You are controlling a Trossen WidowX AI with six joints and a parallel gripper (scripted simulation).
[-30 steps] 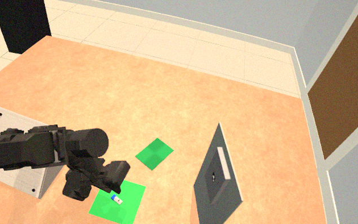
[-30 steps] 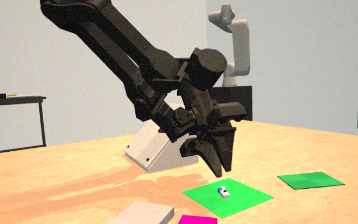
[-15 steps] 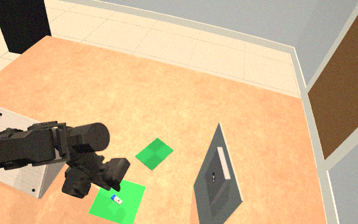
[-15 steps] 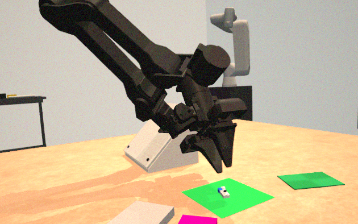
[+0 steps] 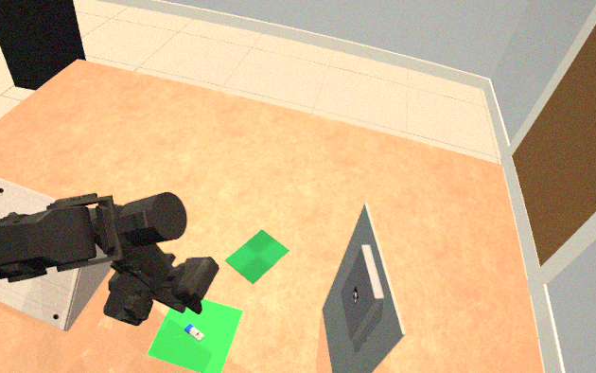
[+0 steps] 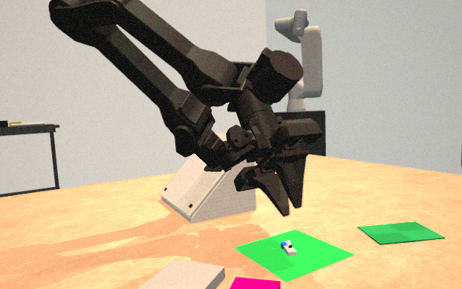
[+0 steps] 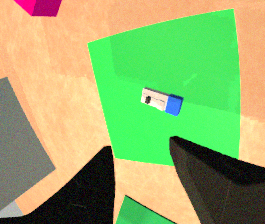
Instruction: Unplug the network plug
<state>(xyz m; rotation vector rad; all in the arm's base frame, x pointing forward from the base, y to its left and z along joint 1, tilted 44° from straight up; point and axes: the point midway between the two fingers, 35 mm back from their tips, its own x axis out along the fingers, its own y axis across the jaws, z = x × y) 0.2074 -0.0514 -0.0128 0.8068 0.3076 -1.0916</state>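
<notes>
Now: gripper tip 5 cm above the network plug, 1 cm to the left of it and 1 cm short of it. From my gripper tip the other things lie so: green square: 5 cm below, 1 cm to the right, 1 cm ahead; then pale grey block: 19 cm to the right, 5 cm below, 1 cm ahead; then upright panel: 24 cm ahead, 8 cm above.
</notes>
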